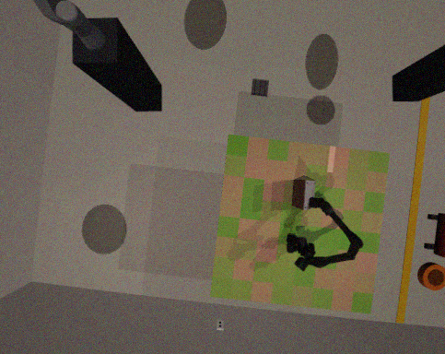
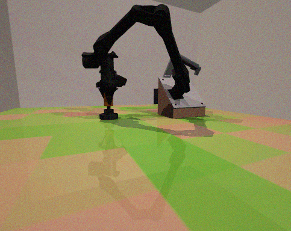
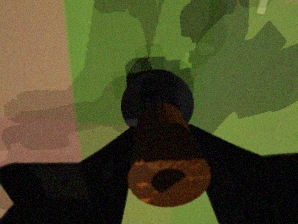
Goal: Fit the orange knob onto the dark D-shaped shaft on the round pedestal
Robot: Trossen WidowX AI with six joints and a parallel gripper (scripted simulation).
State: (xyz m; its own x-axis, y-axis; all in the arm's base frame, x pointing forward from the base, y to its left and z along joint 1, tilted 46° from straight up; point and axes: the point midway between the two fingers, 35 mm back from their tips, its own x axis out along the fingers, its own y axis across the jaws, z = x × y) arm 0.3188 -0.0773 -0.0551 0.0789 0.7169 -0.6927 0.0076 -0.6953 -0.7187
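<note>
Right now my gripper tip is 20 mm below the orange knob. From my gripper tip the other things lie so: dark pedestal (40 mm below).
</note>
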